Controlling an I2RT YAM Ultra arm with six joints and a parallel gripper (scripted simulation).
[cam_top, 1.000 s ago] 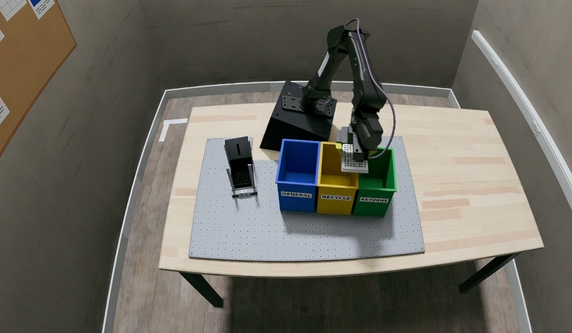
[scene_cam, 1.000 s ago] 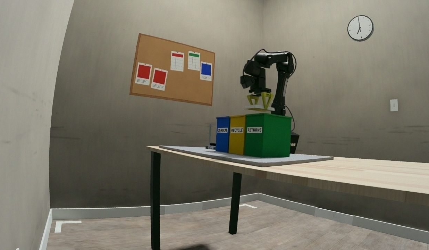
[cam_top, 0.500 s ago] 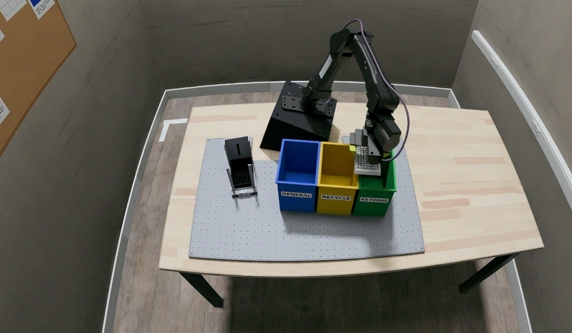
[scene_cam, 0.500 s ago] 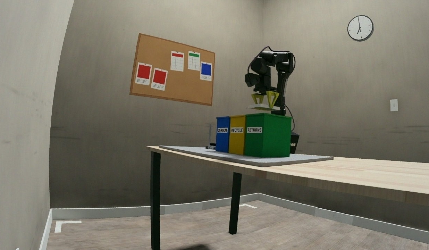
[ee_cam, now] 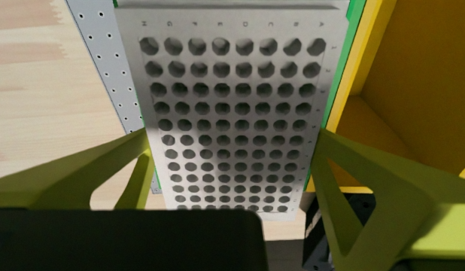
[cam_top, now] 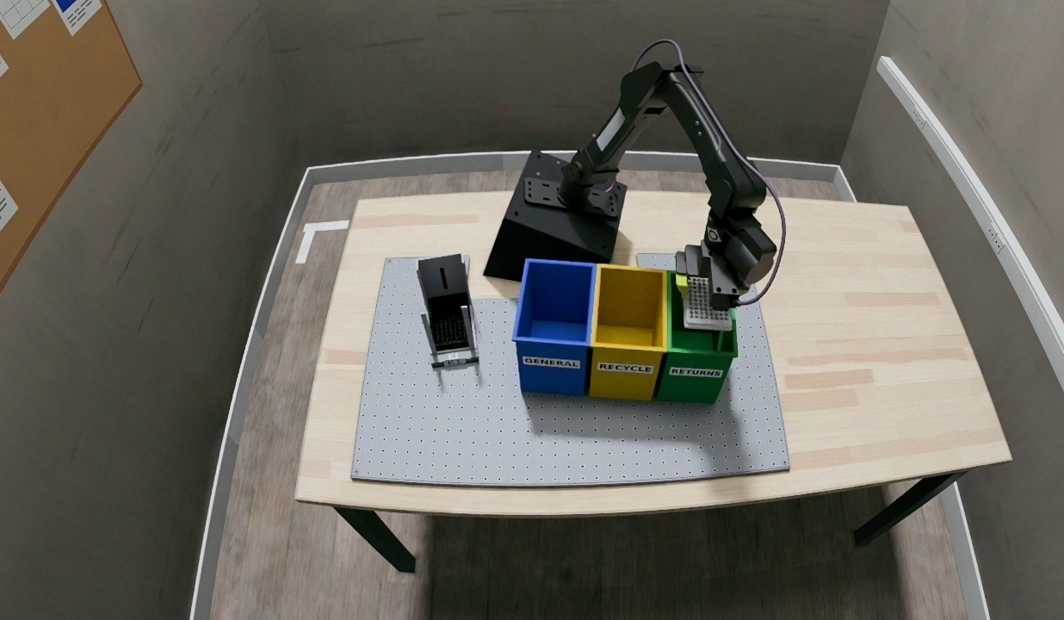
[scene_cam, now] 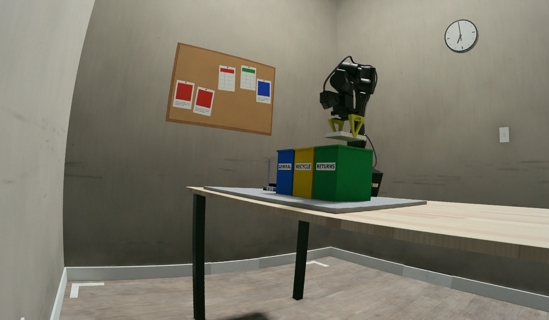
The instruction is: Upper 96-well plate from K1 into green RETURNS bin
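My hand is right at the white 96-well plate. Round my hand: yellow recycle bin: 2 cm behind, 13 cm to the right, 13 cm below; then green returns bin: 13 cm below; then blue general bin: 4 cm behind, 26 cm to the right, 13 cm below.
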